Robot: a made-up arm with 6 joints.
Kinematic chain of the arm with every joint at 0, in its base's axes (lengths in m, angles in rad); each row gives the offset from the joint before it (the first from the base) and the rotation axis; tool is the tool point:
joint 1: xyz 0 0 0.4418 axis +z
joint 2: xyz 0.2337 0 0 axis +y
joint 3: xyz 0 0 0.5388 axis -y
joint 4: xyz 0 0 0.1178 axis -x
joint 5: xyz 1.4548 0 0 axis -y
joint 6: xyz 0.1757 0 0 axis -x
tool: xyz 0 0 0
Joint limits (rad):
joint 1: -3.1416..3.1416
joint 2: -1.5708..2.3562
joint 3: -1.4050..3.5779
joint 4: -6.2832..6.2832
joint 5: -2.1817..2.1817
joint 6: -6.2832..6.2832
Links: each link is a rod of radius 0.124 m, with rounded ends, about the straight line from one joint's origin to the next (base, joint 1, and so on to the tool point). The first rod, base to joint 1, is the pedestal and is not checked.
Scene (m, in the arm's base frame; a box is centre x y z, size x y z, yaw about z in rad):
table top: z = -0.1
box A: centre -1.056 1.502 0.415 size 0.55 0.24 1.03 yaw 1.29
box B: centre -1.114 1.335 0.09 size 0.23 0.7 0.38 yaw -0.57
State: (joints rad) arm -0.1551 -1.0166 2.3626 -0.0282 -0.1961 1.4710
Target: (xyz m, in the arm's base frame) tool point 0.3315 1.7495 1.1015
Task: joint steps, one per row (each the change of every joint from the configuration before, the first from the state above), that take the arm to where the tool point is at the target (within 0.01 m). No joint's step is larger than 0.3 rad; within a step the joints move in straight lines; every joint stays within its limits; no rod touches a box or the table.
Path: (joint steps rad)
1: -0.2467 0.1375 -0.0807 0.1730 -0.0699 -0.0210
2: -0.2467 0.1374 -0.0807 0.1731 -0.0699 -0.0211
3: -0.2467 0.1375 -0.0806 0.1730 -0.0699 -0.0210
4: -0.2873 -0.0926 -0.0363 -0.1828 0.0722 0.0210
5: -0.2872 -0.0926 -0.0363 -0.1829 0.0721 0.0211
6: -0.2873 -0.0925 -0.0363 -0.1829 0.0722 0.0210

